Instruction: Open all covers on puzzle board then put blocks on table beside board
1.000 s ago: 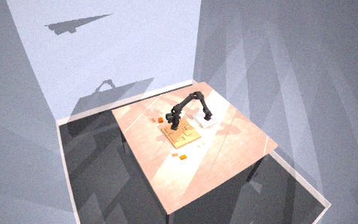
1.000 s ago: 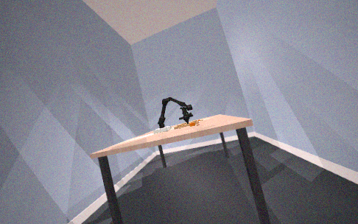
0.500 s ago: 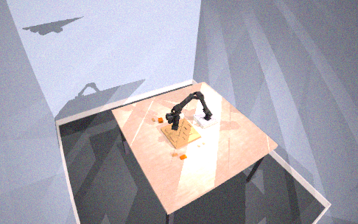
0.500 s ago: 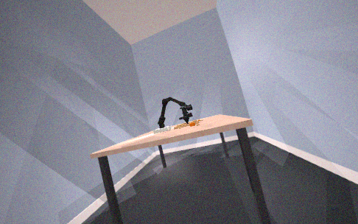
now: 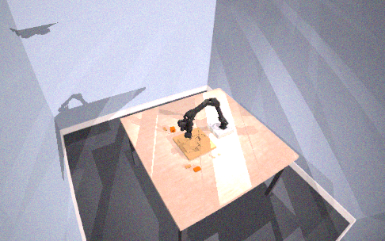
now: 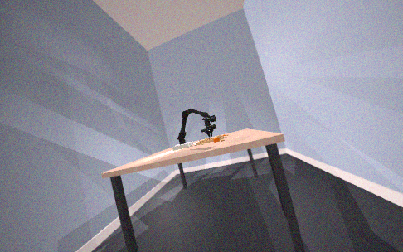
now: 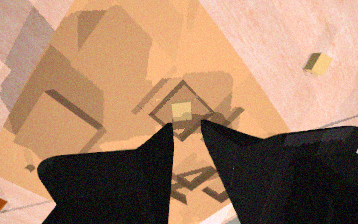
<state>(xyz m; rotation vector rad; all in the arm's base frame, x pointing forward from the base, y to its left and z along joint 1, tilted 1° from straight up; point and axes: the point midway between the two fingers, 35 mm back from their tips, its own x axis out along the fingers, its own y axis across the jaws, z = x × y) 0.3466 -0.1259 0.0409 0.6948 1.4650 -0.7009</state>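
The tan puzzle board is 50 mm to the left of my gripper tip and 30 mm below it. From my gripper tip the other things lie so: orange bit (300 mm to the left, 180 mm ahead, 40 mm below).
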